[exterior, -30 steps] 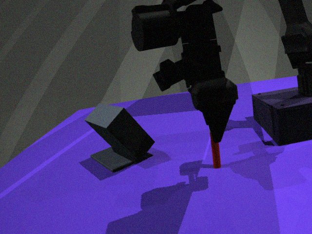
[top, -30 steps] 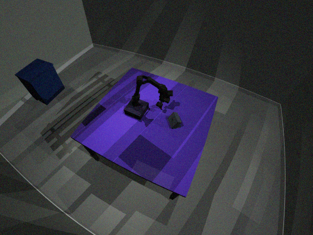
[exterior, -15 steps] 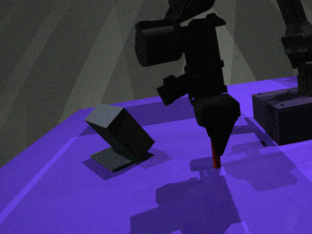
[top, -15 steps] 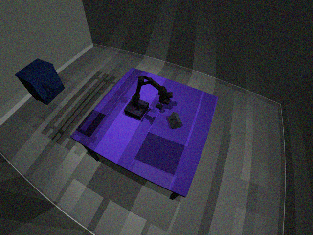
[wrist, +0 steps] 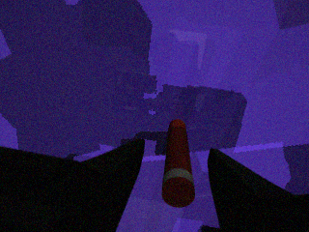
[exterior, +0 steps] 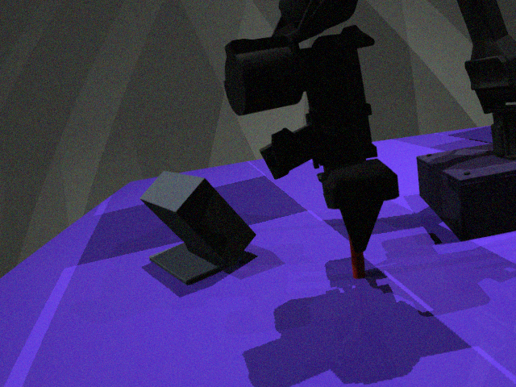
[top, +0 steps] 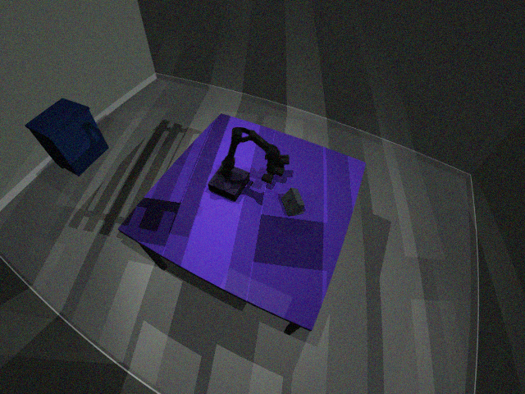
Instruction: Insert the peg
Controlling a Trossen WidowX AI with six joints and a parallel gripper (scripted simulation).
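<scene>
The grey sloped panel is 21 cm ahead of my gripper tip, 11 cm to the right of it and 2 cm above it. The rest, counted from my gripper tip: grey foot plate 22 cm ahead, 10 cm to the right, 4 cm below; red peg 2 cm above.
</scene>
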